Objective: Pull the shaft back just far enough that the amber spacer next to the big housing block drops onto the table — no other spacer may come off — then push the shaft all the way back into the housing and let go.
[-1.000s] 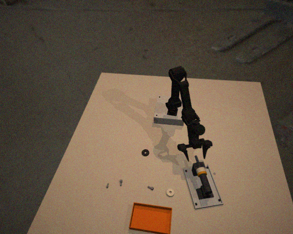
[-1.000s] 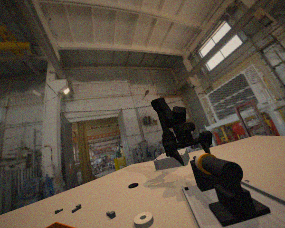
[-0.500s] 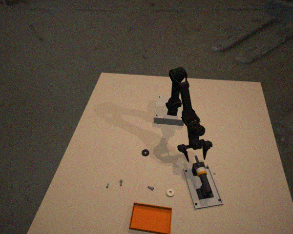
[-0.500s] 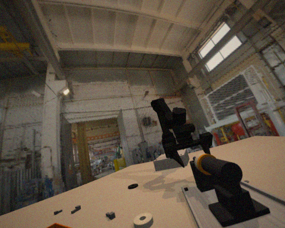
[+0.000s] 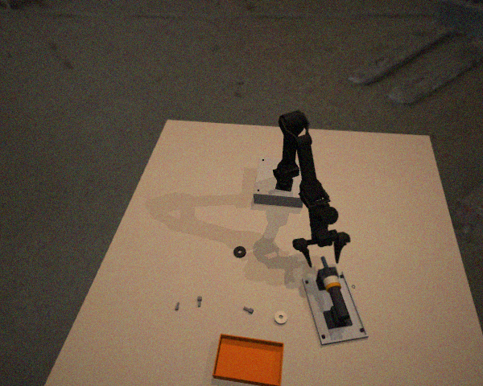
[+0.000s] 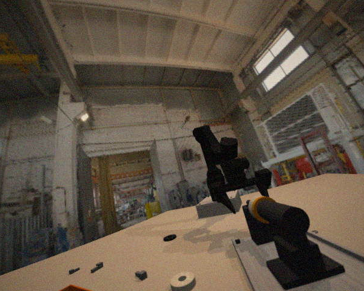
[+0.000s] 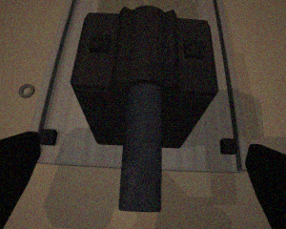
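My gripper tip is now 6 cm short of the dark shaft, 3 cm to the right of it and 1 cm below it. Also, from my gripper tip: orange tray (35 cm ahead, 18 cm to the right, 6 cm below); then white spacer (6 cm ahead, 3 cm to the left, 1 cm above); then amber spacer (8 cm ahead, 4 cm to the left, 1 cm above).
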